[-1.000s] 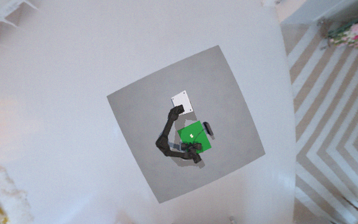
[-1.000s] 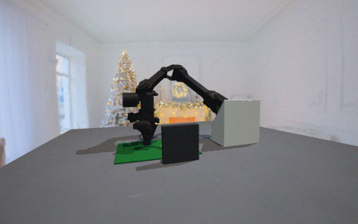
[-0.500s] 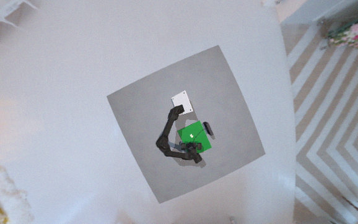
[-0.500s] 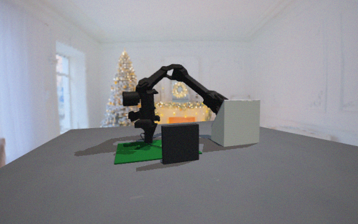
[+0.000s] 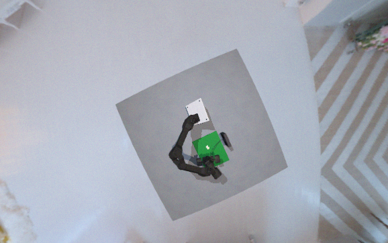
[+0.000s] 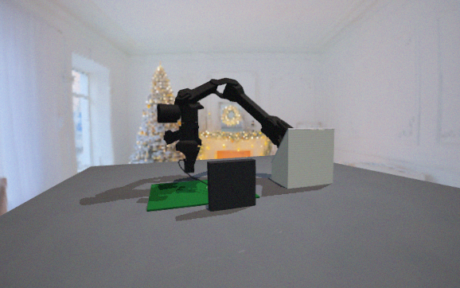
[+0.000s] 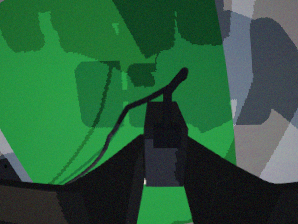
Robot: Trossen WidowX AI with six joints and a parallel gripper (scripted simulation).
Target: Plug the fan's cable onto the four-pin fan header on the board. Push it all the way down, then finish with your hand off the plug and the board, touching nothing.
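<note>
My gripper tip is now 70 mm past the white four-pin fan header, 40 mm to the right of it and 60 mm above it. Round my gripper tip: black fan plug: 10 mm ahead, 10 mm above; black fan: 90 mm behind, 200 mm to the left; board: 20 mm behind, 50 mm to the left, 80 mm below.
</note>
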